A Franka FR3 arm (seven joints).
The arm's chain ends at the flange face. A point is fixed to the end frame.
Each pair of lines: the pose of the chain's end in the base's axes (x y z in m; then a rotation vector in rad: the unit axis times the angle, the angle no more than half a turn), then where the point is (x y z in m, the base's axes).
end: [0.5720, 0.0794, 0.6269, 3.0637, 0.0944, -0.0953]
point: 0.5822 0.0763 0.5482
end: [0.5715, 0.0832, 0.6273, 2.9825, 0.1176, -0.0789]
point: 0.5827 0.0740 0.5492
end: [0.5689, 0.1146, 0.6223, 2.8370, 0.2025, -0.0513]
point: 0.5823 0.0955 0.5463
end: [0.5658, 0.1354, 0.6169, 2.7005, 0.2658, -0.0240]
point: 0.5820 0.1076 0.5443
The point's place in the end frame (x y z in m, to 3 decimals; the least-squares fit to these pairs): 0.015 -0.002 0.078
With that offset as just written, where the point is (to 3 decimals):
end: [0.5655, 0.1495, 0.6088, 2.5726, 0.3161, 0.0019]
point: 0.585 0.114 0.540
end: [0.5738, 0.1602, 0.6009, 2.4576, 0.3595, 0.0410]
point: 0.597 0.119 0.537
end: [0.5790, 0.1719, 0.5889, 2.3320, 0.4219, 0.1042]
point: 0.608 0.126 0.531
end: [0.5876, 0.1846, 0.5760, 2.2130, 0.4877, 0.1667]
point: 0.623 0.136 0.524
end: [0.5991, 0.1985, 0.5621, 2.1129, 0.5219, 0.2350]
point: 0.640 0.148 0.516
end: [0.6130, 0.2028, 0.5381, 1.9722, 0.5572, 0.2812]
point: 0.659 0.150 0.501
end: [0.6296, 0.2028, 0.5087, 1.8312, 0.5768, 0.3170]
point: 0.680 0.148 0.480
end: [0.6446, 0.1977, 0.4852, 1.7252, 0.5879, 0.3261]
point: 0.697 0.142 0.463
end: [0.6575, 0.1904, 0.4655, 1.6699, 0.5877, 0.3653]
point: 0.712 0.135 0.448
